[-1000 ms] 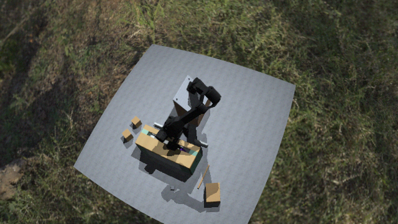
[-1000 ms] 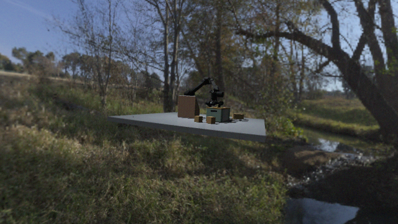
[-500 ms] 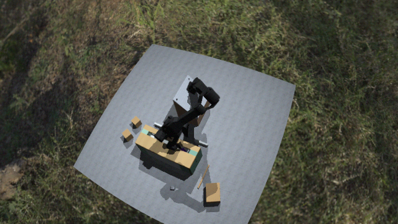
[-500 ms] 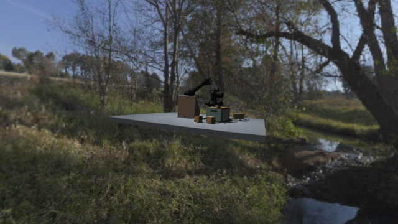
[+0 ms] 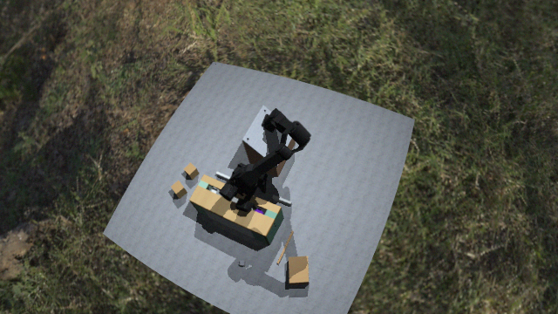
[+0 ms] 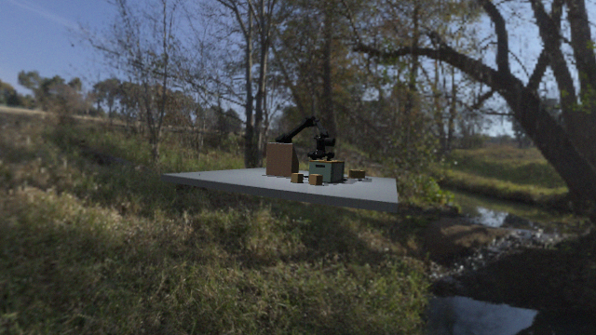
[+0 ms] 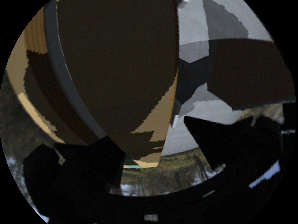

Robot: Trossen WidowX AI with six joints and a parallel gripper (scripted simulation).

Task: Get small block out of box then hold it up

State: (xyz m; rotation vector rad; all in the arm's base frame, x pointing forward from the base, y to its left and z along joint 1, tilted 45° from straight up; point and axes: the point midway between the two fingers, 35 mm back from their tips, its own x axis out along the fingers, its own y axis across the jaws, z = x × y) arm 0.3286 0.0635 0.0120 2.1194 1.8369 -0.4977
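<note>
My gripper tip is now 6 cm short of the purple block and 2 cm to the right of it. Also, from my gripper tip: tan box (25 cm to the left, 24 cm ahead, 6 cm below); then thin wooden stick (16 cm to the left, 15 cm ahead, 8 cm below).
</note>
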